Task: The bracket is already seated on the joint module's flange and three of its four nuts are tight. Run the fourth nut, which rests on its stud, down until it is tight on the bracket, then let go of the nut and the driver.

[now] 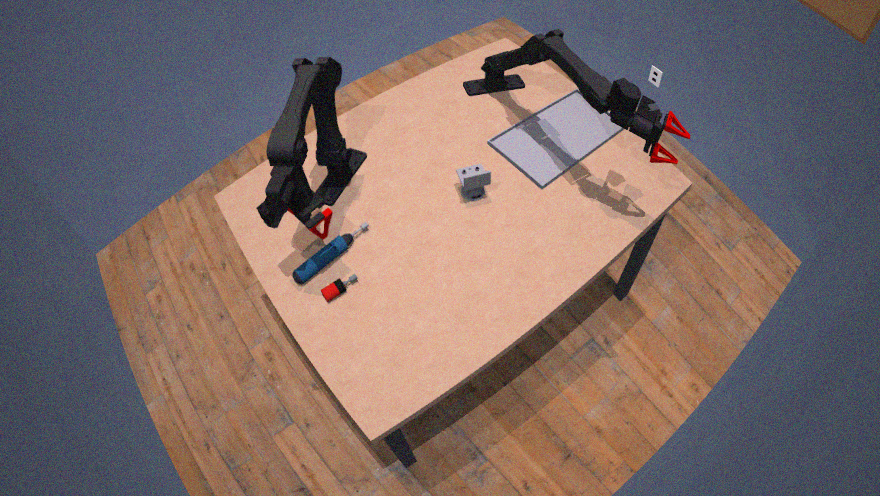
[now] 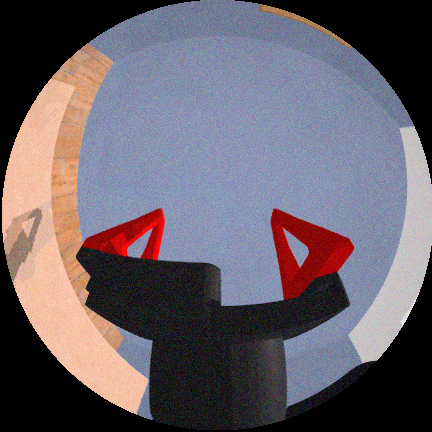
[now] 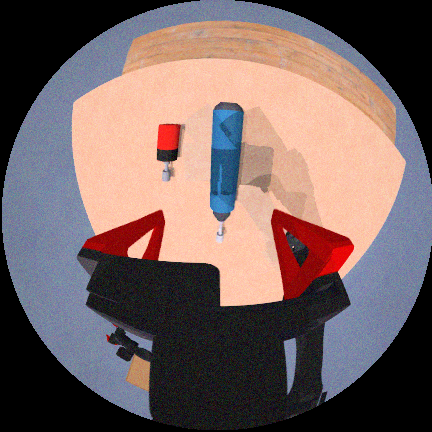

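Pixels of known places: left gripper, fingertip midpoint: (image 1: 683, 149) (image 2: 217, 214) (image 3: 109, 328); right gripper, fingertip midpoint: (image 1: 314, 228) (image 3: 217, 215); left arm's base, link origin: (image 1: 494, 85); right arm's base, link origin: (image 1: 340, 176) (image 3: 300, 258).
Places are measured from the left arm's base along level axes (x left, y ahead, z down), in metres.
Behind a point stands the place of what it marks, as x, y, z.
Note:
The light grey bracket (image 1: 478, 178) @(-0.204, 0.450, -0.096) sits upright on the joint module (image 1: 473, 193) @(-0.214, 0.442, -0.029) near the middle of the table. Small dark spots show on its top; the nuts and studs are too small to tell apart. A blue driver (image 1: 323, 257) @(-0.621, 0.528, -0.037) (image 3: 227, 165) @(-0.634, 0.515, -0.040) with a silver socket tip lies on the table at the left. A shorter red and black driver (image 1: 331, 290) @(-0.617, 0.622, -0.032) (image 3: 168, 140) @(-0.621, 0.607, -0.032) lies beside it. My right gripper (image 1: 308, 227) @(-0.622, 0.504, -0.131) (image 3: 217, 215) @(-0.622, 0.504, -0.131) is open and empty, above the table near the blue driver's socket end. My left gripper (image 1: 682, 149) @(0.277, 0.642, -0.305) (image 2: 217, 214) @(0.277, 0.642, -0.305) is open and empty, beyond the table's right edge.
A pale grey panel with a dark border (image 1: 523, 155) @(-0.029, 0.329, -0.004) lies on the table (image 1: 443, 295) @(-0.361, 0.688, 0.000), right of the bracket, partly under my left arm. My left arm's base (image 1: 492, 84) @(-0.017, 0.027, -0.031) is at the back. My right arm's base (image 1: 348, 172) @(-0.515, 0.271, -0.029) stands behind the blue driver.

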